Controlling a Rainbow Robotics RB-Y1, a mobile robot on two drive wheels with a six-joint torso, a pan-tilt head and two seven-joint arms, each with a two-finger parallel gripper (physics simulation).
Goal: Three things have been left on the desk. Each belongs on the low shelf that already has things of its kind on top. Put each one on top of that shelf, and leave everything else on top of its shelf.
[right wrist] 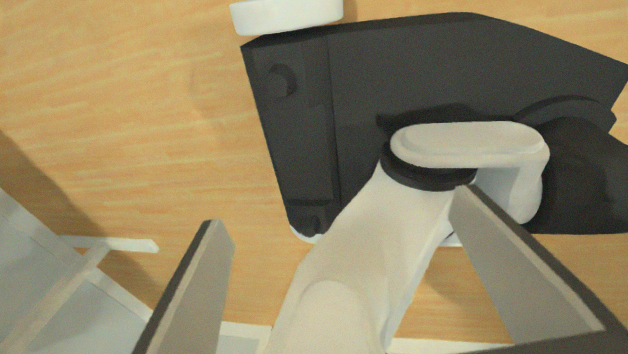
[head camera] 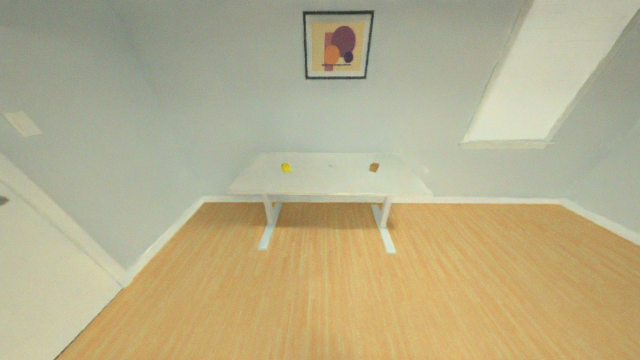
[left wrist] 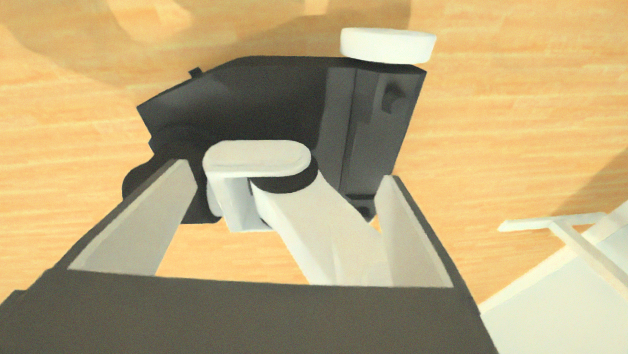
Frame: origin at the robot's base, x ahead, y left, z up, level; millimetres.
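Seen in the pictures: left gripper, fingertip midpoint: (left wrist: 287, 180); right gripper, fingertip midpoint: (right wrist: 337, 218).
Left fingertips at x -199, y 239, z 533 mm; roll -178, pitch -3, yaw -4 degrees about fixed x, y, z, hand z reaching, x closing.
Observation:
Pixels of each thing's top centre, then the offset from my left fingertips to it. Level surfaces: height alone.
- white desk at its surface level: dz +188 mm
- small yellow object at its top centre: (head camera: 285, 165) dx +1457, dy +174, dz +233 mm
- brown block at its top centre: (head camera: 374, 164) dx +1515, dy -626, dz +238 mm
- tiny pale thing at its top centre: (head camera: 331, 164) dx +1552, dy -243, dz +212 mm
- wooden floor at its surface level: dz -533 mm
The white desk (head camera: 327, 185) stands against the far wall in the head view. On it lie a small yellow object (head camera: 285, 168) at the left and a brown block (head camera: 374, 167) at the right. A tiny pale thing (head camera: 330, 165) lies between them, too small to make out. Low shelves do not show in the head view. My left gripper (left wrist: 287, 180) is open and empty, with the robot's base and leg seen past its fingers. My right gripper (right wrist: 337, 218) is open and empty too, away from the desk.
A framed picture (head camera: 338, 45) hangs above the desk. A door (head camera: 45, 280) is at the left and a window (head camera: 540, 80) at the right. Desk feet (head camera: 268, 237) (head camera: 388, 241) reach forward on the wooden floor (head camera: 320, 295). The robot's dark base (left wrist: 280, 100) (right wrist: 400, 70) shows in both wrist views.

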